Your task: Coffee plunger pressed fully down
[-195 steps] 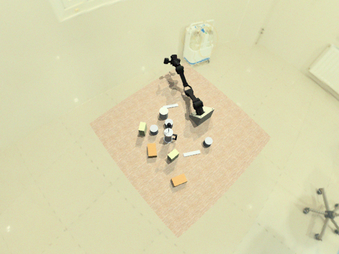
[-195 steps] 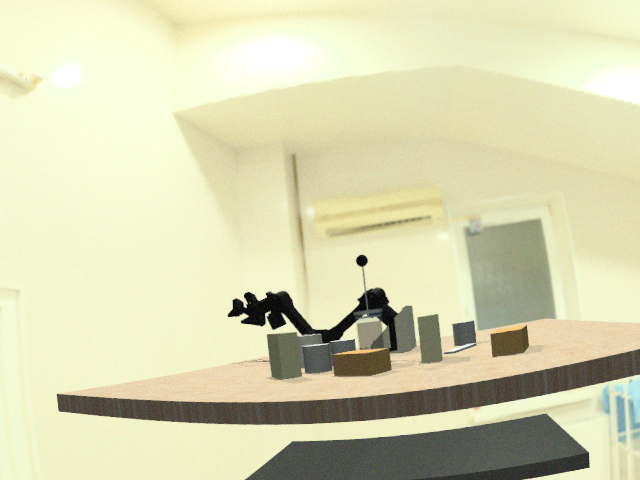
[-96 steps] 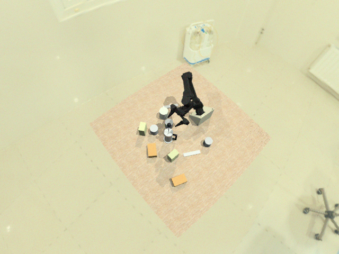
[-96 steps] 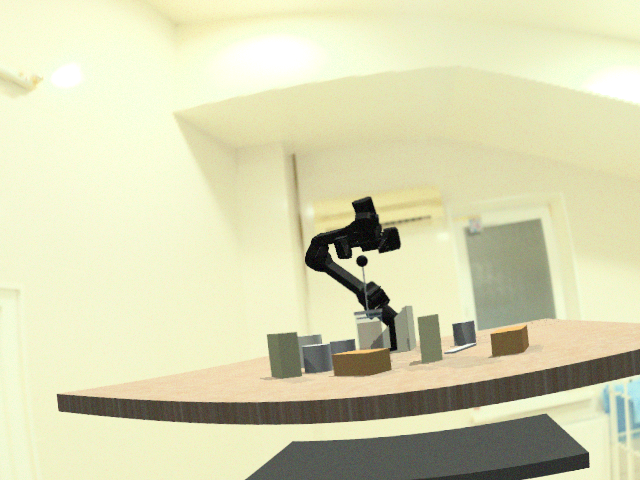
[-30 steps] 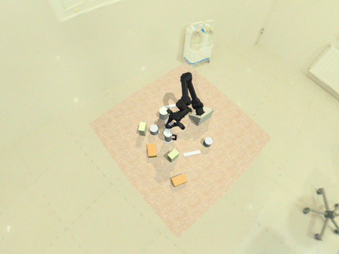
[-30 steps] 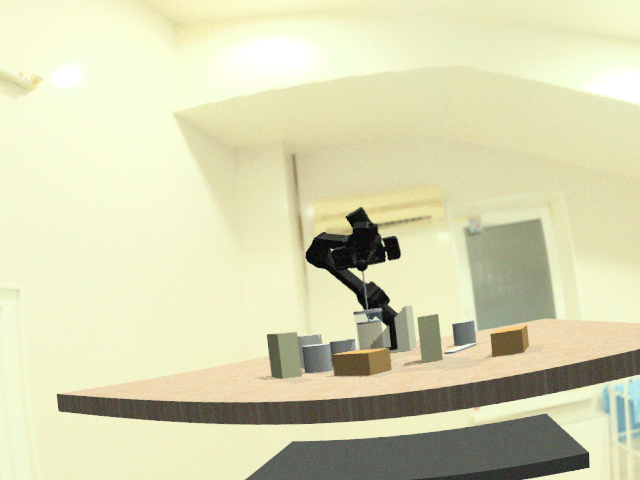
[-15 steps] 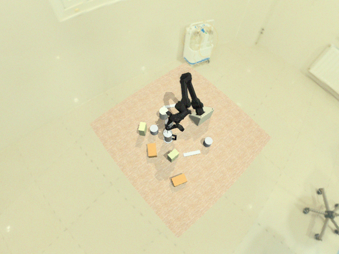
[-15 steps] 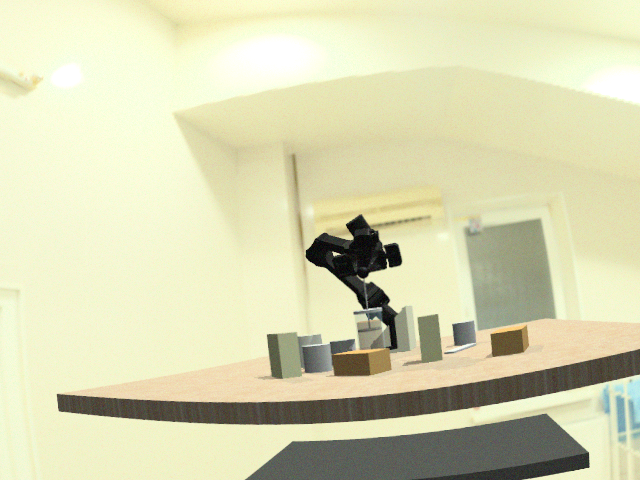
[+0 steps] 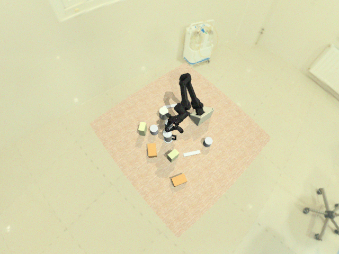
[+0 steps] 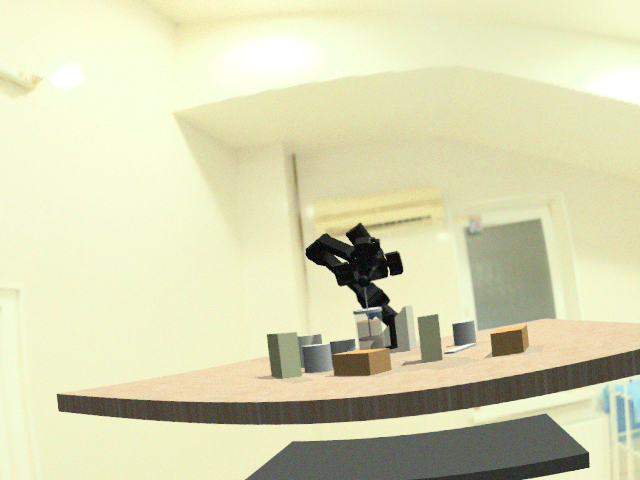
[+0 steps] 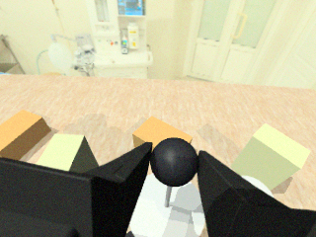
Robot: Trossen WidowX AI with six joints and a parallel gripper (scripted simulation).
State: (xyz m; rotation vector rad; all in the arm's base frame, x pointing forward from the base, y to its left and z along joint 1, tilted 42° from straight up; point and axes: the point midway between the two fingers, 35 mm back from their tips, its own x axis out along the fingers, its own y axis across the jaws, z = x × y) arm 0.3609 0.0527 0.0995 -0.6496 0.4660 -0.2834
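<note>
The coffee press is 110 mm below my gripper tip, 30 mm behind it and 10 mm to the left of it.
</note>
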